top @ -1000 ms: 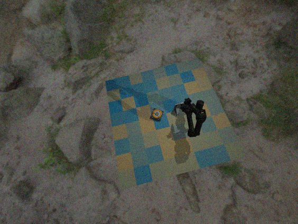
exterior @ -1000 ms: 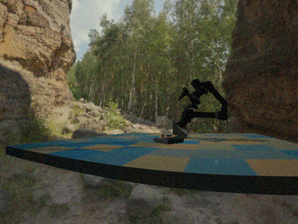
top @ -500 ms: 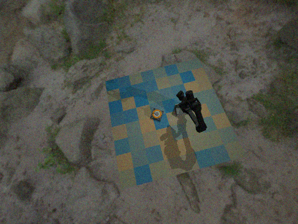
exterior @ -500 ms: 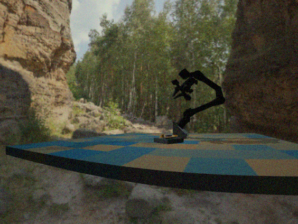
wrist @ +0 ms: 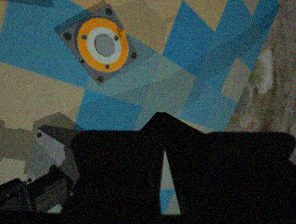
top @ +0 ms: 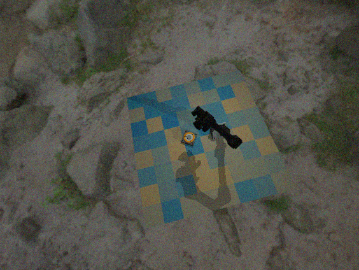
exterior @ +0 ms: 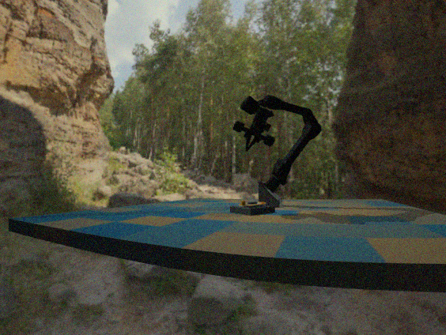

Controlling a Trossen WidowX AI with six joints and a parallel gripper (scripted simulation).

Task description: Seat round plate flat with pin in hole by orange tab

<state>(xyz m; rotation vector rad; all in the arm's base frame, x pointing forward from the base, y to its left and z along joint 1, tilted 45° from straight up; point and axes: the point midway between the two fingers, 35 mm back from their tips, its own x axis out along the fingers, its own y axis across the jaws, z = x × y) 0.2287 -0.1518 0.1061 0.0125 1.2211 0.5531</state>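
The base lies 23 cm below my gripper tip, 8 cm ahead of it and 5 cm to the left of it.
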